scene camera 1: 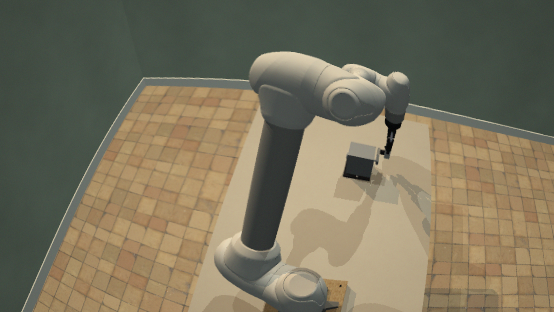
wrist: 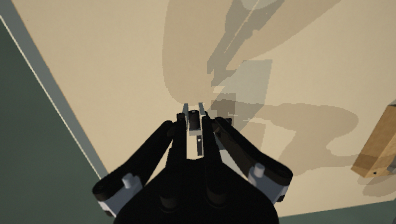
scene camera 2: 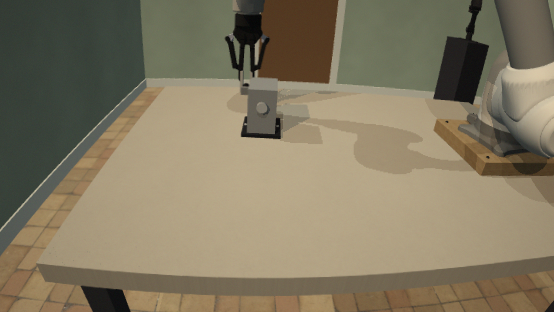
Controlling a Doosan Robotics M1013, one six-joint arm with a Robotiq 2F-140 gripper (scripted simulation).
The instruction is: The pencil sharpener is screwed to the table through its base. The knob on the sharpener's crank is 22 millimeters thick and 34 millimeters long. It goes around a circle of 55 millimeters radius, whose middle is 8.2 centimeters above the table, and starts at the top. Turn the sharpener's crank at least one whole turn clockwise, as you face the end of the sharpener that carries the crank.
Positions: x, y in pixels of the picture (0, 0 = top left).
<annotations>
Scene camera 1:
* grey pencil sharpener: 360, 160
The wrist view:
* gripper: 193, 109
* grey pencil sharpener: 226, 158
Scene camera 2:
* gripper: 246, 91
</annotations>
